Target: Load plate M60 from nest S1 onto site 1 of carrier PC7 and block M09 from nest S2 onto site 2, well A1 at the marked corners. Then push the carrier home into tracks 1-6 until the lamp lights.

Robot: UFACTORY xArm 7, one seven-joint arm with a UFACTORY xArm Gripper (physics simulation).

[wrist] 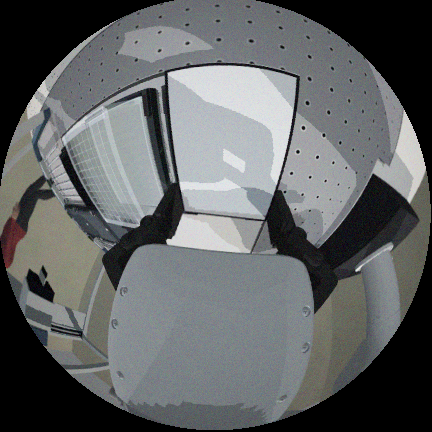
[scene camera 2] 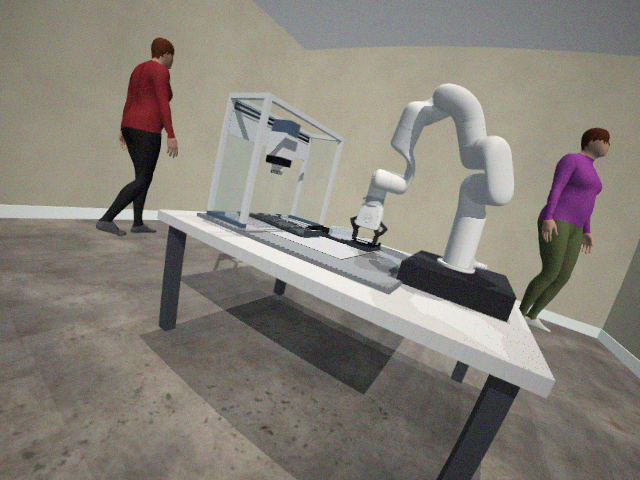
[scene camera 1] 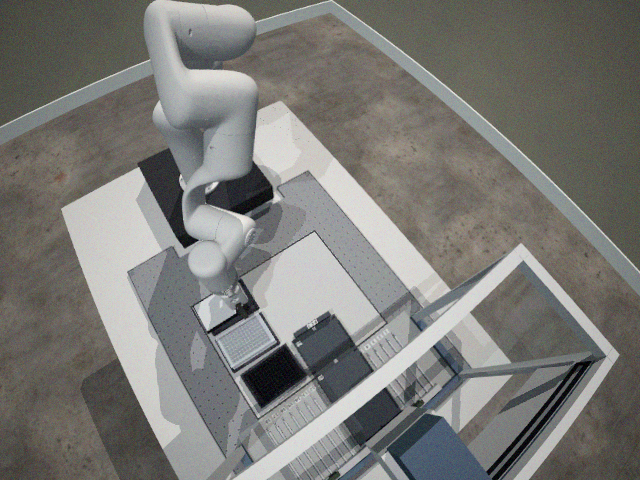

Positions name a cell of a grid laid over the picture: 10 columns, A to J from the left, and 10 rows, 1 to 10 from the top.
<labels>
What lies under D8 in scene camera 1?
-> A white well plate.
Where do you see a dark carrier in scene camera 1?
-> F8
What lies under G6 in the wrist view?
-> The gripper.
</labels>
